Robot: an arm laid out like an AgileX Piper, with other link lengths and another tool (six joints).
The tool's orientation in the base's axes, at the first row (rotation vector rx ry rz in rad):
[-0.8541, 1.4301, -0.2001]
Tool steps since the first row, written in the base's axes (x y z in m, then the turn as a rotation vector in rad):
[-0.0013, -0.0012, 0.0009, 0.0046, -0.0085, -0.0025]
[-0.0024, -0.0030, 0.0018, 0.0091, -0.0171, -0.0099]
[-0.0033, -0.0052, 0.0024, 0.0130, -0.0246, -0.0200]
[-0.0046, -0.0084, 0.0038, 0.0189, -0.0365, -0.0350]
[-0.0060, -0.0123, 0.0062, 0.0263, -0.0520, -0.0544]
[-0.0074, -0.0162, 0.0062, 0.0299, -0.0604, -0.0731]
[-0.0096, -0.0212, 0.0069, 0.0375, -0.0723, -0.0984]
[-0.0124, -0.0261, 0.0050, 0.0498, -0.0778, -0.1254]
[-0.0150, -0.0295, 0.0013, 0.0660, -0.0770, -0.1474]
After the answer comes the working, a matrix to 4 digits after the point.
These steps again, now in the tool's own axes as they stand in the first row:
[-0.0002, -0.0009, -0.0017, 0.0079, -0.0060, 0.0011]
[0.0000, -0.0023, -0.0035, 0.0196, -0.0091, 0.0025]
[0.0006, -0.0039, -0.0053, 0.0327, -0.0095, 0.0040]
[0.0012, -0.0065, -0.0079, 0.0526, -0.0106, 0.0061]
[0.0014, -0.0102, -0.0109, 0.0783, -0.0121, 0.0085]
[0.0035, -0.0125, -0.0137, 0.0986, -0.0077, 0.0102]
[0.0056, -0.0156, -0.0178, 0.1268, -0.0031, 0.0148]
[0.0095, -0.0168, -0.0221, 0.1534, 0.0053, 0.0263]
[0.0139, -0.0160, -0.0255, 0.1730, 0.0136, 0.0435]

The tool's axes in the first row as the columns of a matrix, in the base's axes (rounded; the answer above uses it unrounded):
[0.1801, -0.3617, 0.9147]
[-0.5988, 0.6974, 0.3937]
[-0.7803, -0.6187, -0.0910]

